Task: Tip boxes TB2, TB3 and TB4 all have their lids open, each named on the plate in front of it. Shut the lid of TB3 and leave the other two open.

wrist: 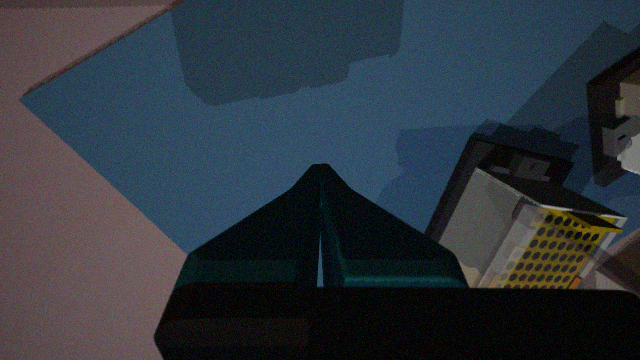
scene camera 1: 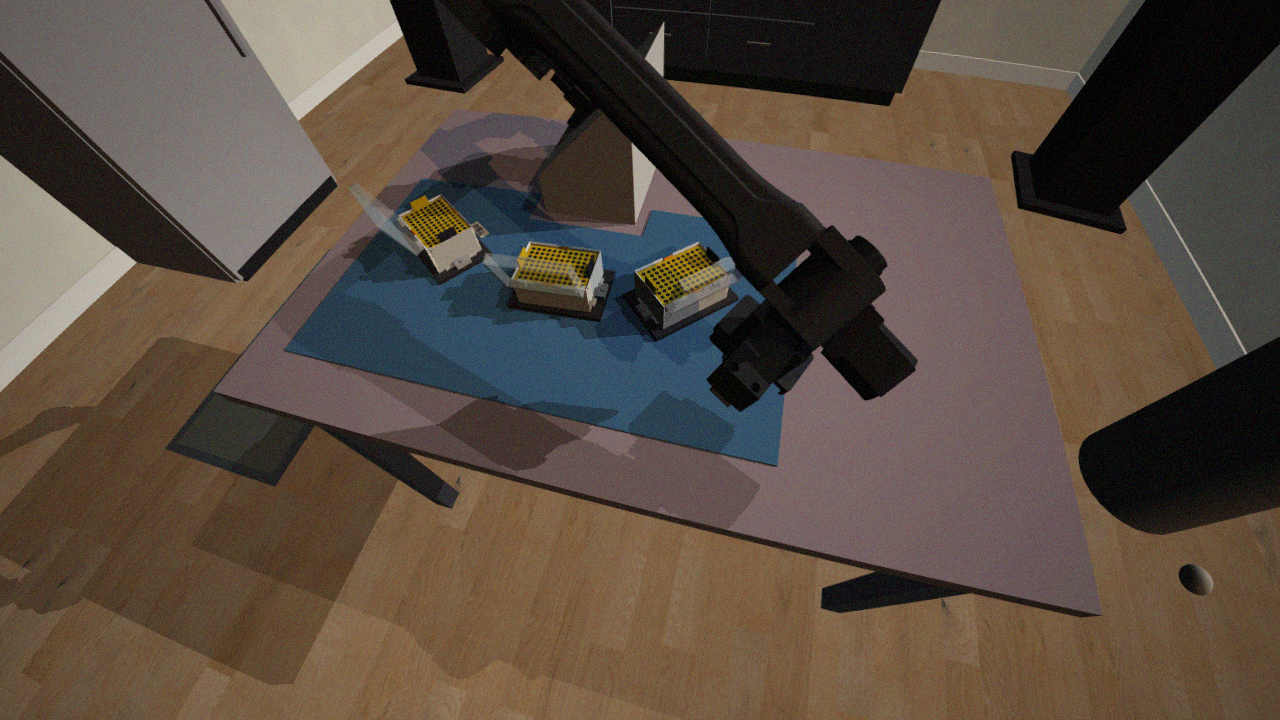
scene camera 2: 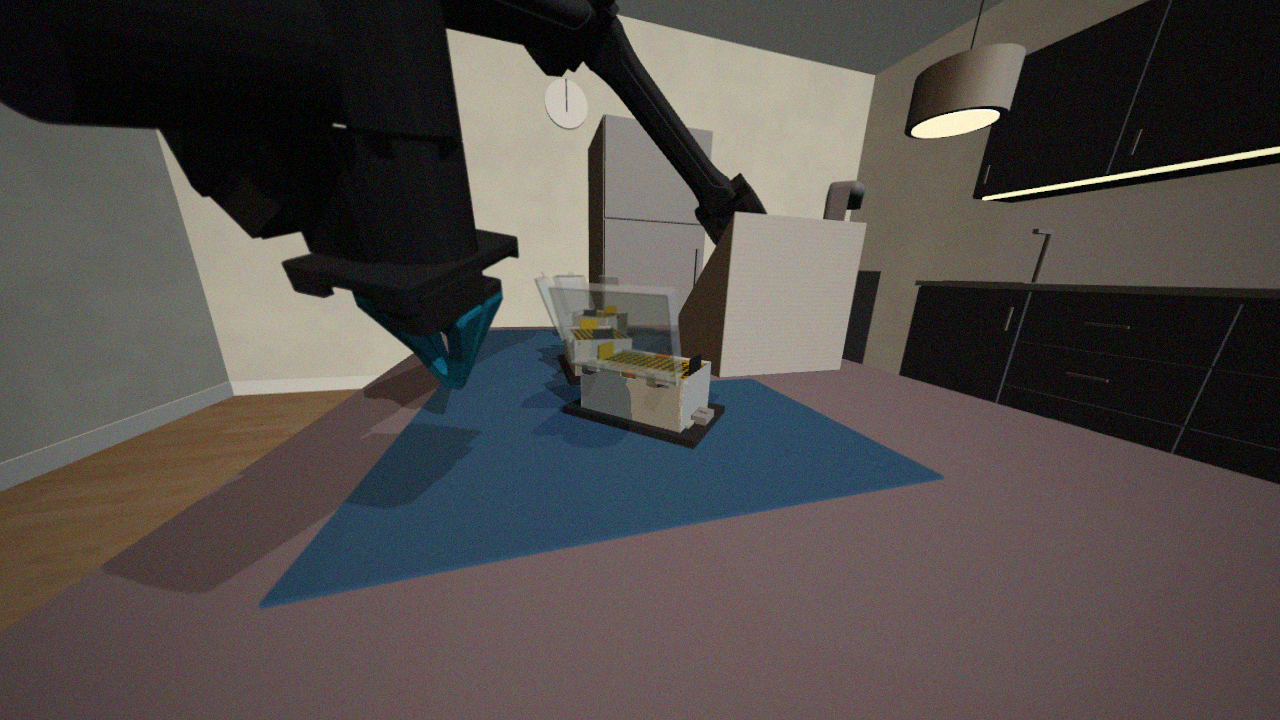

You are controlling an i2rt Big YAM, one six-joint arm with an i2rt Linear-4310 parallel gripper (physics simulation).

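Frame: origin at the arm's base, x left, y back, z up, level; metres.
Where they show: gripper, fingertip midpoint: [wrist: 320,178] [scene camera 2: 454,386]; arm's base, link origin: [scene camera 2: 761,273].
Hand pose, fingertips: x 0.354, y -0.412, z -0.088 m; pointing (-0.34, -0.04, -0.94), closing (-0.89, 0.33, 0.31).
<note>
Each offset is from my fingertips to the centre of the thing. "spot": to the spot under its first point. Level surfaces: height alone.
Three white tip boxes with yellow perforated racks stand on dark bases, their clear lids raised. In scene camera 1 they are the left box @(dx -0.543, dy +0.140, dz -0.040 m) [scene camera 1: 458,254], the middle box @(dx -0.301, dy +0.121, dz -0.040 m) [scene camera 1: 553,297] and the right box @(dx -0.120, dy +0.169, dz -0.040 m) [scene camera 1: 698,307] [scene camera 2: 608,395] [wrist: 475,220]. The right box's lid @(spot: dx -0.038, dy +0.121, dz +0.050 m) [scene camera 2: 617,313] stands tilted up. The left box's lid @(spot: dx -0.630, dy +0.100, dz +0.012 m) [scene camera 1: 380,210] is also raised. The plate names are too small to read, so I cannot tell which is TB3. My gripper [scene camera 2: 454,383] [wrist: 320,178] is shut and empty, above the mat on the right box's lid side, apart from it. Its fingertips are hidden in scene camera 1.
The boxes stand on a blue mat @(dz -0.073 m) [scene camera 1: 402,335] [scene camera 2: 554,501] [wrist: 280,130] on a pinkish table @(dz -0.076 m) [scene camera 1: 939,358] [scene camera 2: 760,608]. A tall wedge-shaped block [scene camera 1: 586,183] [scene camera 2: 787,295] stands behind the boxes. Part of the middle box's dark base @(spot: dx -0.224, dy +0.133, dz -0.068 m) [wrist: 597,150] shows at the right of the wrist view.
</note>
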